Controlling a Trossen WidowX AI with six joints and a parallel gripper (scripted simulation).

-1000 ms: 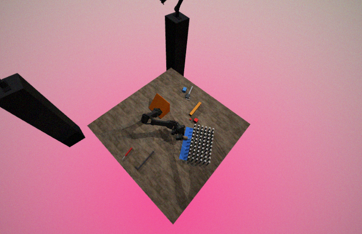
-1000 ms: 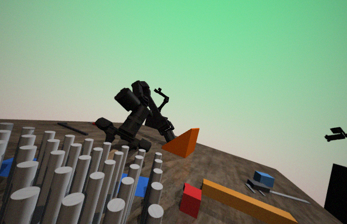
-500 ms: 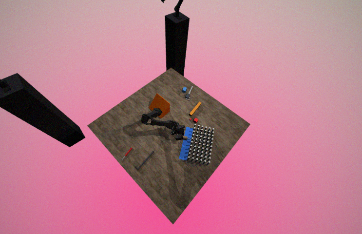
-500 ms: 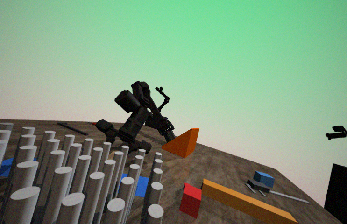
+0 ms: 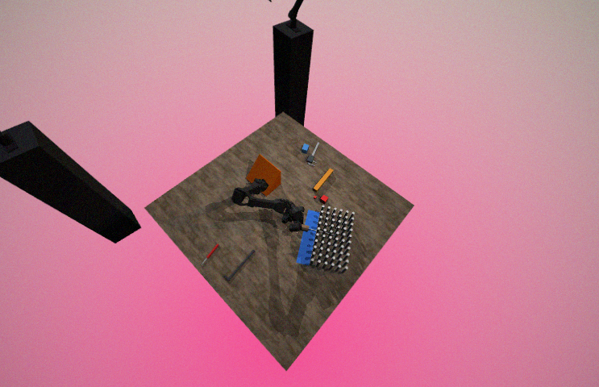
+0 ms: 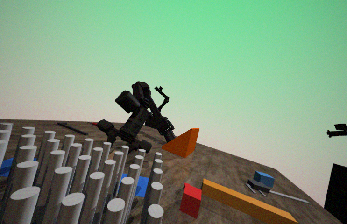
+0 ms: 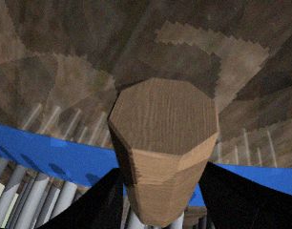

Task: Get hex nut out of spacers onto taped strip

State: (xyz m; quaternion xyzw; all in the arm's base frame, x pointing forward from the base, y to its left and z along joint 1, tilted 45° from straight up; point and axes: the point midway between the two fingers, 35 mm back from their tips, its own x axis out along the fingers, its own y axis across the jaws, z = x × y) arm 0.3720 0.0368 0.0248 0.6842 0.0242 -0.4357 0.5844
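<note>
Right now the blue taped strip is 7 cm ahead of my gripper tip and 2 cm below it. Also, from my gripper tip: red cube (6 cm behind, 25 cm to the left); red screwdriver (21 cm behind, 56 cm to the right, 1 cm below); orange bar (18 cm behind, 36 cm to the left).
</note>
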